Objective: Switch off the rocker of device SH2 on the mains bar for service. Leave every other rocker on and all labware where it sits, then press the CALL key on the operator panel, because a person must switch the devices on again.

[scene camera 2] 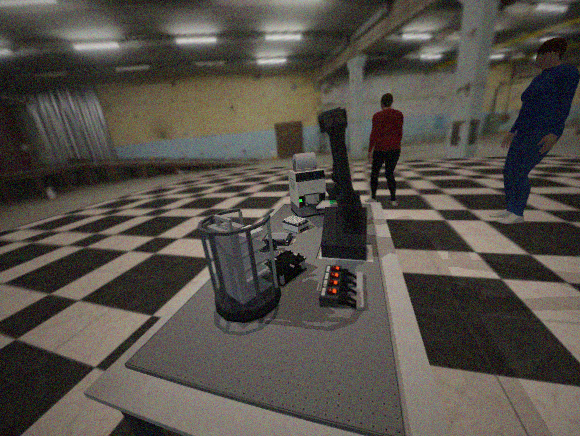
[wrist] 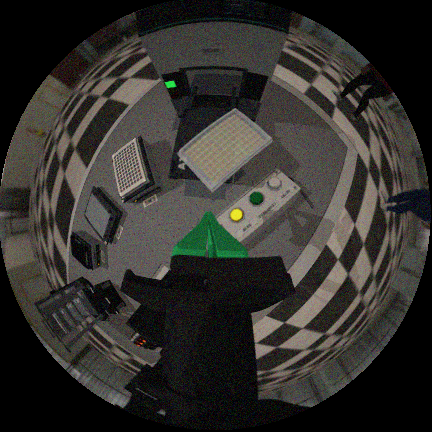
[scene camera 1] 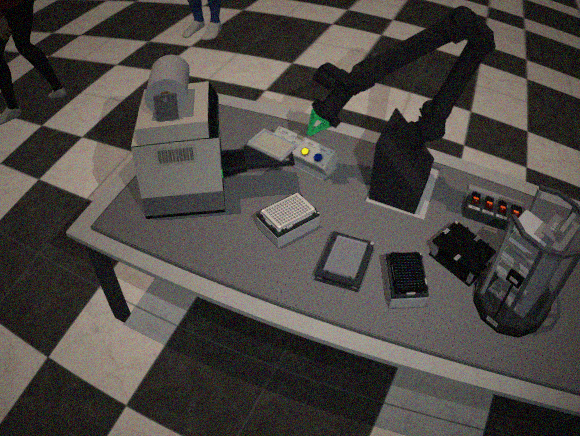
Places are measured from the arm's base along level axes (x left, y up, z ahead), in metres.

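Pixels of known places: gripper, fingertip midpoint: (scene camera 2: 330, 203) (wrist: 207, 215) (scene camera 1: 308, 134); arm's base at its link origin: (scene camera 2: 351, 221) (scene camera 1: 406, 139).
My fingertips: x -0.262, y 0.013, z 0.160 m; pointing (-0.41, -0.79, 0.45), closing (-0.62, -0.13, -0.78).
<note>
Ahead of a thing's pixels: the offset from my fingertips to its top centre.
My gripper (scene camera 1: 311, 134) (wrist: 207, 215) is shut and empty, its green fingertips above the operator panel @(dx -0.048, dy -0.080, dz -0.062 m) (scene camera 1: 314, 169) (wrist: 277, 202). The panel's yellow key @(dx -0.026, dy -0.091, dz -0.038 m) (scene camera 1: 305, 151) (wrist: 236, 214) shows in both views. Its blue key @(dx +0.023, dy -0.089, dz -0.029 m) (scene camera 1: 318, 157) is hidden behind the fingers in the wrist view. The green key @(dx -0.076, dy -0.089, dz -0.044 m) (wrist: 256, 198) and white key @(dx -0.125, dy -0.089, dz -0.052 m) (wrist: 274, 182) show there too. The mains bar (scene camera 1: 487, 217) (scene camera 2: 327, 302) has several rockers, those visible glowing orange-red; their labels are unreadable. A white well plate @(dx +0.056, dy -0.094, dz +0.224 m) (scene camera 1: 289, 211) (wrist: 130, 168) sits on its device. A clear plate @(dx -0.092, dy -0.023, dz +0.054 m) (scene camera 1: 271, 143) (wrist: 225, 150) sits at the large instrument.
The large instrument @(dx -0.296, dy +0.293, dz +0.244 m) (scene camera 1: 182, 177) stands left of the panel. A flat-topped device @(dx +0.255, dy -0.129, dz +0.269 m) (scene camera 1: 344, 256) (wrist: 101, 215), black rack @(dx +0.431, dy -0.094, dz +0.267 m) (scene camera 1: 406, 270) and black device @(dx +0.554, dy -0.087, dz +0.096 m) (scene camera 1: 462, 250) lie along the table. A caged clear container (scene camera 1: 517, 320) (scene camera 2: 248, 309) stands near the mains bar. Two people stand beyond the table.
</note>
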